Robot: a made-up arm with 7 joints. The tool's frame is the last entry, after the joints.
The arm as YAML. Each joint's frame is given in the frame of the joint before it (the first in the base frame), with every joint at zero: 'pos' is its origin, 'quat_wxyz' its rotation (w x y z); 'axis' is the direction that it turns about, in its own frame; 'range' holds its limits. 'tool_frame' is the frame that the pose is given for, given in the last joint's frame.
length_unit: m
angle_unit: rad
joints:
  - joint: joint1
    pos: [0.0, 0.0, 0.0]
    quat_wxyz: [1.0, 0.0, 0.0, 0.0]
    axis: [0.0, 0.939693, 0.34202]
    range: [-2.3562, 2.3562]
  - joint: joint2
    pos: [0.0, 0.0, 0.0]
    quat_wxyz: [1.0, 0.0, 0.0, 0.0]
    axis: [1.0, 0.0, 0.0]
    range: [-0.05, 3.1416]
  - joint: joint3
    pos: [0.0, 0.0, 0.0]
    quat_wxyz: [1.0, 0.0, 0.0, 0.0]
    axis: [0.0, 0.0, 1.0]
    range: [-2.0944, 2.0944]
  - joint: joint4
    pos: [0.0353, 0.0, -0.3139]
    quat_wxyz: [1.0, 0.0, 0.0, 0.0]
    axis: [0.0, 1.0, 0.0]
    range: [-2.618, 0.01]
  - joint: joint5
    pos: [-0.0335, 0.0, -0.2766]
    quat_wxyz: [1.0, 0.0, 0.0, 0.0]
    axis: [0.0, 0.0, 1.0]
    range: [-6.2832, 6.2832]
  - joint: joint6
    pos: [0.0, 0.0, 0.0]
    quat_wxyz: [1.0, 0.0, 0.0, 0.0]
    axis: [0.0, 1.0, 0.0]
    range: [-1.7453, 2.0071]
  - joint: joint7
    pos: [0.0, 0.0, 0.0]
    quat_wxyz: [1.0, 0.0, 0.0, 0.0]
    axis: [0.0, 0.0, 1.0]
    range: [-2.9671, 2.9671]
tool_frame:
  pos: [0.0, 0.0, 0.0]
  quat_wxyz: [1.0, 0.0, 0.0, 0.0]
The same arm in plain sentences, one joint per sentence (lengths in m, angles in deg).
The arm has seven revolute joints in a row. What follows holds with every joint at zero, and every direction is one of the base frame's.
The first joint is mounted at the same point as the base frame's origin and turns about the direction (0, 0.9397, 0.342), from -135 to 135 deg.
The second joint is mounted at the same point as the first joint and turns about +x, from -2.86 to 180 deg.
The third joint is mounted at the same point as the second joint and turns about +z, from -120 to 120 deg.
The fourth joint is mounted 0.0353 m along +x and 0.3139 m along -z from the third joint and turns about +y, from -150 to 0.57 deg.
The fifth joint is mounted 0.0335 m along -x and 0.2766 m along -z from the fourth joint and turns about +z, from -360 to 360 deg.
The sixth joint is mounted at the same point as the fifth joint and turns about +y, from -100 to 115 deg.
The seventh joint is mounted at the same point as the sixth joint and turns about +z, from -170 to 170 deg.
The tool frame, which is the frame that the pose is given for, is mounted at the same point as the seventh joint; its axes are parallel to the base frame's.

